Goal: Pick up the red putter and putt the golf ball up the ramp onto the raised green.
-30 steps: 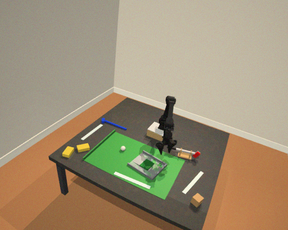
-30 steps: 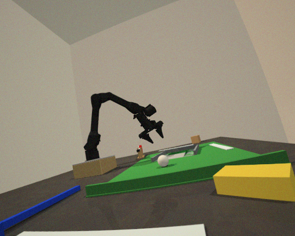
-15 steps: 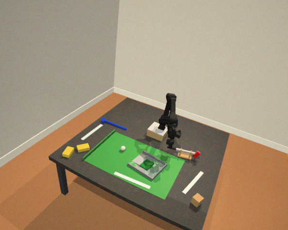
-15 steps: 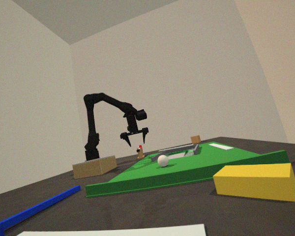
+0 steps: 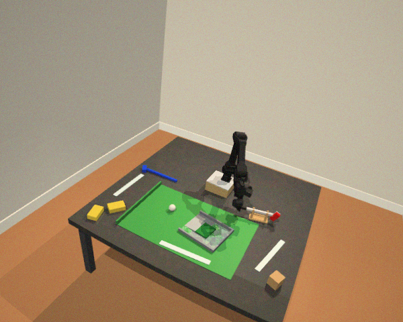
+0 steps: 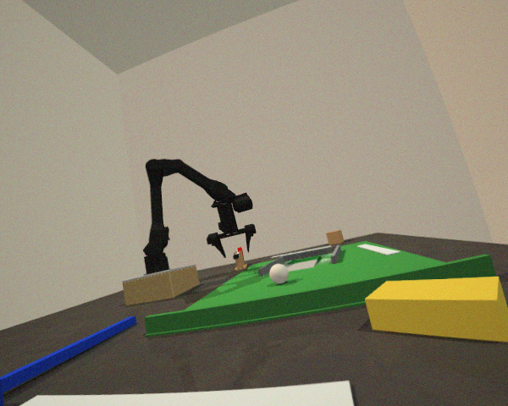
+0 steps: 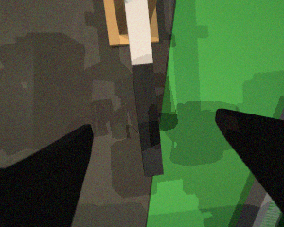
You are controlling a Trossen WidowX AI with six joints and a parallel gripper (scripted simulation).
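Right now the red putter is 20 mm behind my gripper tip, 110 mm to the left of it and 10 mm below it. Also, from my gripper tip: white golf ball: 180 mm ahead, 390 mm to the right, 40 mm below; tan cube: 430 mm ahead, 330 mm to the left, 40 mm below; small wooden stand: 20 mm behind, 130 mm to the left, 30 mm below.
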